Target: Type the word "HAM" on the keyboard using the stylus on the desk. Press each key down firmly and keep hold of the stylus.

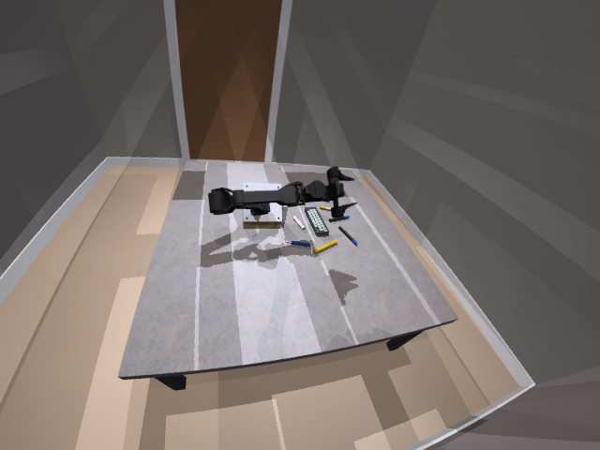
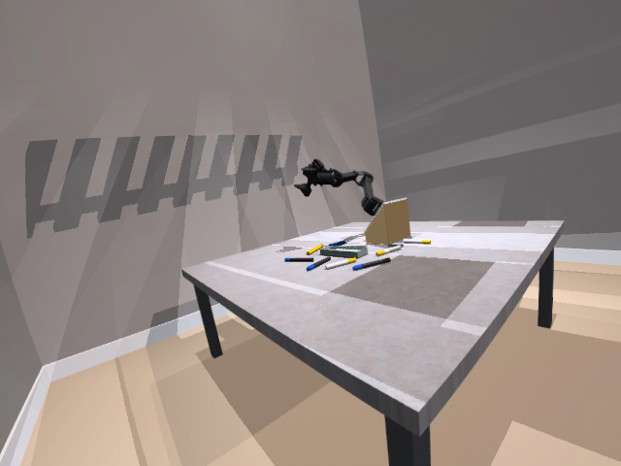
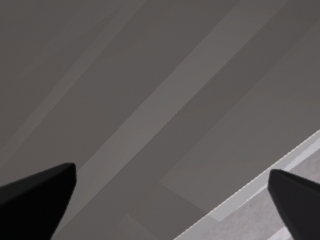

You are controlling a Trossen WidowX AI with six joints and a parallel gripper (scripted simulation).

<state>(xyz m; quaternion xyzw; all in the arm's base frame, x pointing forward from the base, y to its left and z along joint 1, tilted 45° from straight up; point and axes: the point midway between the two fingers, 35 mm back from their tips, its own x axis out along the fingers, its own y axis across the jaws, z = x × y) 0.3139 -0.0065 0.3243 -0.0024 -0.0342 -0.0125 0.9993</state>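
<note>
My gripper tip is 20 mm short of the M key, 150 mm to the right of it and 340 mm above it. The rest, counted from my gripper tip: blue stylus (170 mm behind, 70 mm to the left, 350 mm below).
</note>
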